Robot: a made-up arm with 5 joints.
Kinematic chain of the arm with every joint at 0, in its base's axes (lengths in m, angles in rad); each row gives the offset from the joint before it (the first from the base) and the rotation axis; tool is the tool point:
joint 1: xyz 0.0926 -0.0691 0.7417 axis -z
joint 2: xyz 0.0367 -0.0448 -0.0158 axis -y
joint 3: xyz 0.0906 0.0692 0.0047 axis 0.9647 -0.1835 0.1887
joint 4: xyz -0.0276 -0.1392 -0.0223 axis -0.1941 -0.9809 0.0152
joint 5: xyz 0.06 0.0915 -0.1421 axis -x
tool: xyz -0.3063 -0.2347 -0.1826
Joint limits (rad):
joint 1: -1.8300..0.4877
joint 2: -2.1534..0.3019
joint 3: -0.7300..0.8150
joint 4: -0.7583..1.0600
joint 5: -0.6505..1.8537
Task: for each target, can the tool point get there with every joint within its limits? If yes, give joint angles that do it. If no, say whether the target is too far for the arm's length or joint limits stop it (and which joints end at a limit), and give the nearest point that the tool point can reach.
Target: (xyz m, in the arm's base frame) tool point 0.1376 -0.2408 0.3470
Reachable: yes | joints -0.4338 -0.0536 0.6063 0.5023 0.8321
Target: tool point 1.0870 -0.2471 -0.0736
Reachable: no: too far | nearest point 0.5861 -0.1448 0.3502 | short by 0.664 m
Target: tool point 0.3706 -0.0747 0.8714
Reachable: yes | joints -0.8739 -1.6753 -0.0193 -0.2331 1.5283
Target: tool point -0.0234 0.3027 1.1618
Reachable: no: joint limits stop it (at a limit: joint 1, joint 2, joint 3, joint 5) | nearest point -0.0192 0.2476 1.0902 | short by 0.090 m
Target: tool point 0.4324 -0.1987 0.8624
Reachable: yes | joints -0.9803 -1.9466 -0.4550 0.6640 0.9414
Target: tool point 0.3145 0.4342 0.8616
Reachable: no: joint limits stop it (at a limit: joint 2, joint 3, joint 4) | nearest point 0.2611 0.3130 0.8456 | short by 0.133 m
